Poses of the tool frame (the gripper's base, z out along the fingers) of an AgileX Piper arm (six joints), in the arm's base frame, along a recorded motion.
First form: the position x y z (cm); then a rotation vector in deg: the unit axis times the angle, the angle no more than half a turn.
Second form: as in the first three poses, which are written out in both.
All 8 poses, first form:
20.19 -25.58 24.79 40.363 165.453 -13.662
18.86 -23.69 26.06 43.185 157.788 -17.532
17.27 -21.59 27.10 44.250 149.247 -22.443
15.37 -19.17 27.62 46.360 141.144 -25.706
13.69 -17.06 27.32 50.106 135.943 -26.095
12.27 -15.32 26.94 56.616 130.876 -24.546
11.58 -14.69 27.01 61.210 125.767 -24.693
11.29 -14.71 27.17 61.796 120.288 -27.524
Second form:
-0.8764 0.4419 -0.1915 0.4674 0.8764 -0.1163 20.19 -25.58 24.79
-0.8285 0.4659 -0.3108 0.5228 0.8424 -0.1307 18.86 -23.69 26.06
-0.7702 0.4581 -0.4437 0.5684 0.8087 -0.1516 17.27 -21.59 27.10
-0.6956 0.4558 -0.5553 0.6223 0.7685 -0.1488 15.37 -19.17 27.62
-0.6275 0.4826 -0.6111 0.6745 0.7289 -0.1170 13.69 -17.06 27.32
-0.5380 0.5447 -0.6433 0.7408 0.6697 -0.0525 12.27 -15.32 26.94
-0.4562 0.5755 -0.6787 0.7894 0.6138 -0.0102 11.58 -14.69 27.01
-0.3937 0.5469 -0.7388 0.8138 0.5811 -0.0034 11.29 -14.71 27.17

